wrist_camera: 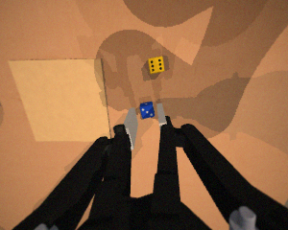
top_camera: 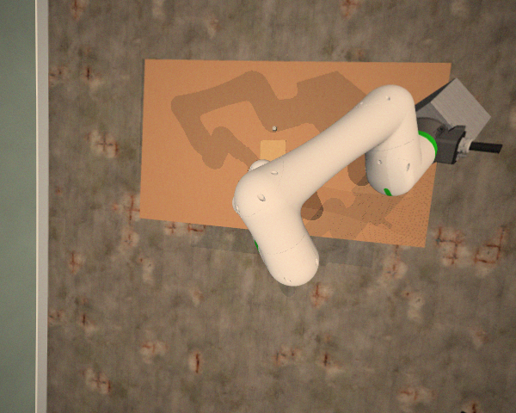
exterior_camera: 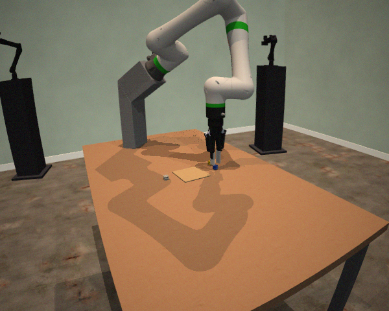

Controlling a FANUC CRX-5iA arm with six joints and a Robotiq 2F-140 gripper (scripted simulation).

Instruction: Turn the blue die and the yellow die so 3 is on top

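Right now the blue die is 5 cm below my hand. The rest, counted from my hand: yellow die (7 cm behind, 5 cm below, 1 cm to the right); then white die (26 cm to the right, 7 cm ahead, 5 cm below); then tan mat (13 cm to the right, 6 cm below, 4 cm ahead).
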